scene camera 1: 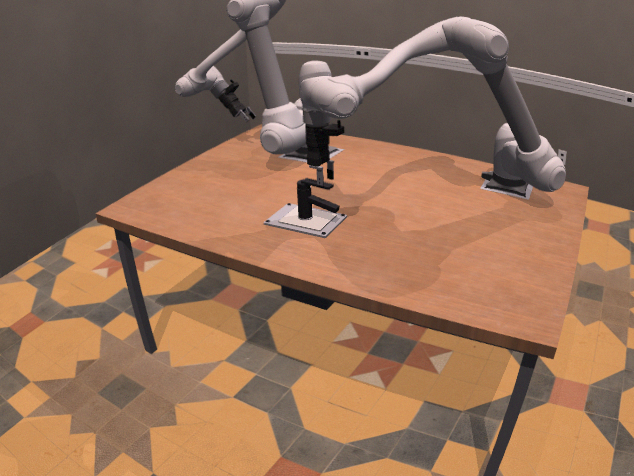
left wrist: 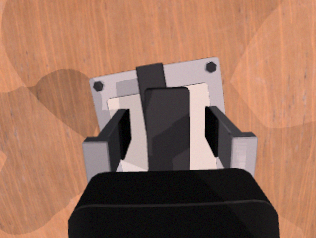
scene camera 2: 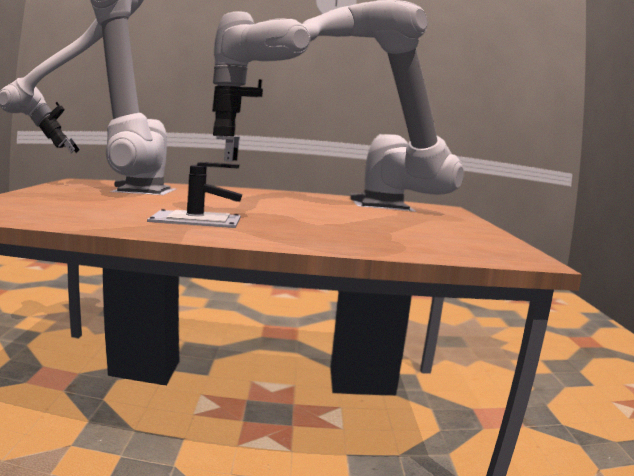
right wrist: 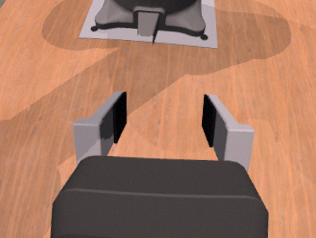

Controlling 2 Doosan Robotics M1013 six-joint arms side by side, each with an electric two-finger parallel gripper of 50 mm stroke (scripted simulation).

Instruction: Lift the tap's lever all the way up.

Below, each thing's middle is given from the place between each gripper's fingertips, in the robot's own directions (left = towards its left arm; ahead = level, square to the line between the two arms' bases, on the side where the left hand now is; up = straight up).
I see my left gripper (scene camera 2: 230,160) 1 cm past the lever (left wrist: 167,109), 3 cm to the left of it and 3 cm above it. The rest, counted from my left hand: black tap (scene camera 2: 197,187) (1 cm behind, 6 cm to the right, 7 cm below).
The black tap lies 63 cm ahead of my right hand, 62 cm to the left of it and 5 cm below it. Round my right hand: lever: 63 cm ahead, 65 cm to the left, 1 cm below.
